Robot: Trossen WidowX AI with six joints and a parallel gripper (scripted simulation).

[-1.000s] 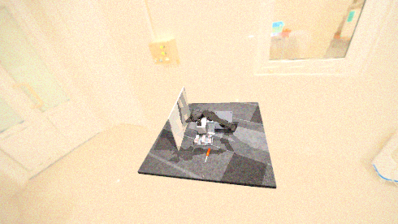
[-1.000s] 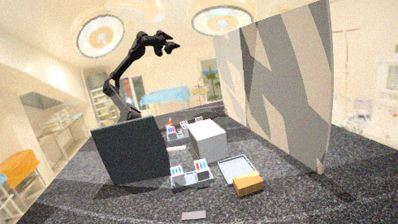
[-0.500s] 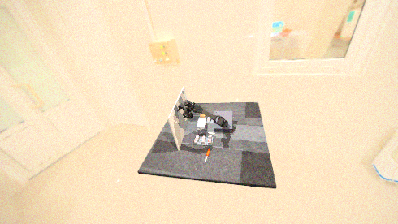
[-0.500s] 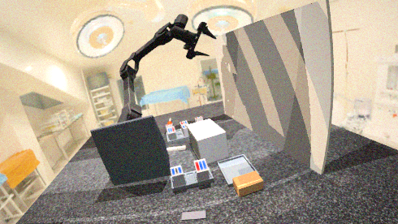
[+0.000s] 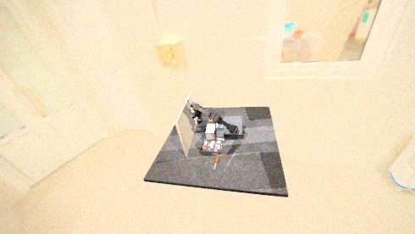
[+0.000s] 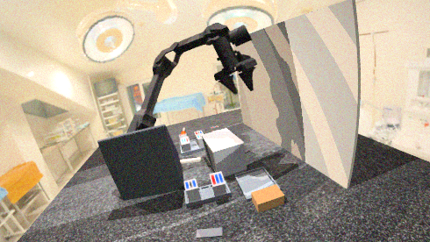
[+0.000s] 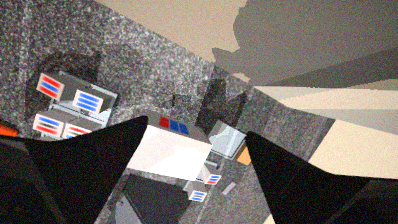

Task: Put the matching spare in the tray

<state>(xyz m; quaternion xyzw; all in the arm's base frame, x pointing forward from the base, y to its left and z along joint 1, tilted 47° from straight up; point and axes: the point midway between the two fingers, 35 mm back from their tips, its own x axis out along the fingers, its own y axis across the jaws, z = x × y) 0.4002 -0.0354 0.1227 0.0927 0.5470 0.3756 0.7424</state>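
The grey spare block is 25 cm behind my gripper tip, 18 cm below it and 12 cm to the left of it. Also, from my gripper tip: grey mounted unit (18 cm below, 11 cm behind, 3 cm to the right); grey tray (23 cm below, 20 cm to the right, 4 cm behind); brown block (29 cm to the right, 22 cm below, 3 cm behind).
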